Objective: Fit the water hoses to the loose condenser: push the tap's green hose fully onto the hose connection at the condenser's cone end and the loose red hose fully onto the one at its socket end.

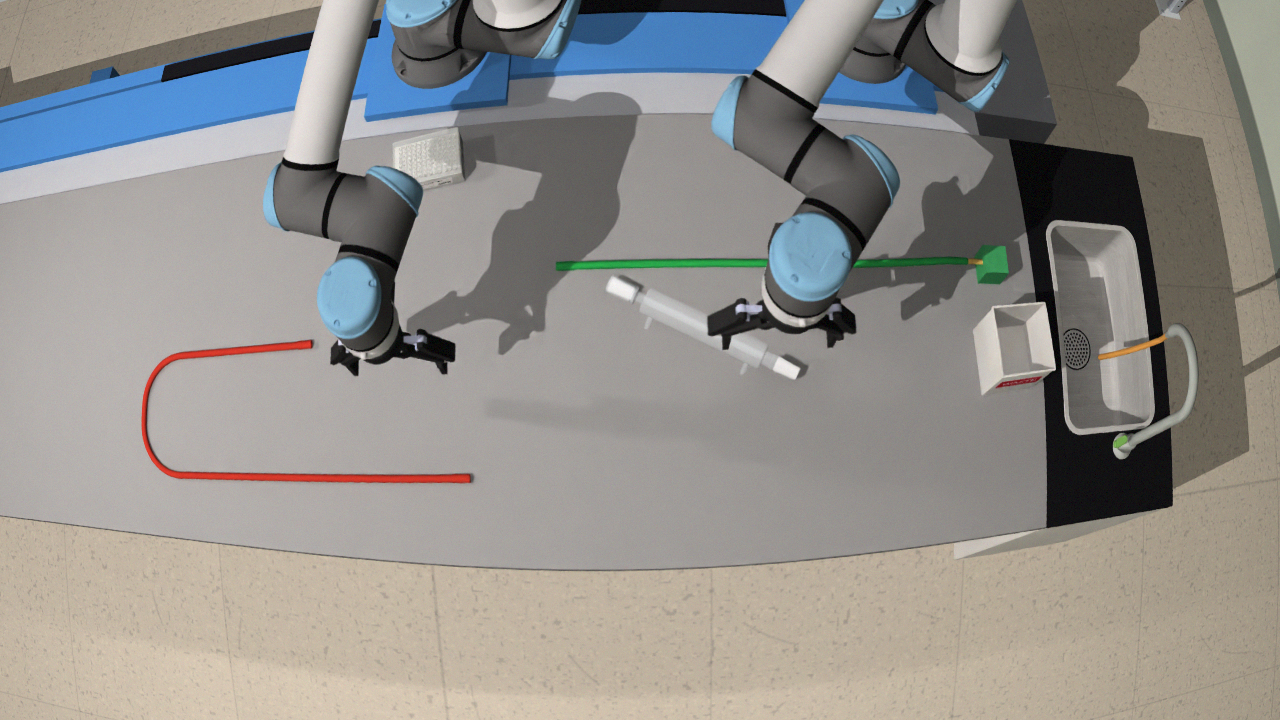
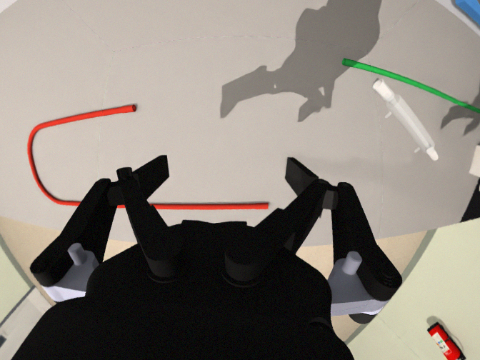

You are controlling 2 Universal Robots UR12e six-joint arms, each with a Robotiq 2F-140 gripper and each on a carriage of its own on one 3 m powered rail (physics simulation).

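The condenser (image 1: 680, 315) (image 2: 410, 120) lies slanted on the table, its wider white end at upper left and narrower white end at lower right; two small hose connections stick out on its lower-left side. The green hose (image 1: 662, 263) (image 2: 410, 82) runs behind it, its free end near the wider end. The red hose (image 1: 322, 478) (image 2: 210, 206) lies in a U, both ends free. My left gripper (image 1: 778, 338) is open and empty above the condenser's narrower end, hiding part of it. My right gripper (image 1: 397, 365) (image 2: 226, 166) is open and empty above the table, between the red hose's two arms and its open side.
A green block (image 1: 991, 265) holds the green hose's far end. A white waste bin (image 1: 987, 358) stands beside the sink (image 1: 1056, 295), with the curved tap (image 1: 1193, 376) at its right. A white rack-like box (image 1: 427, 158) stands at the back. Blue rail carriages run behind the table.
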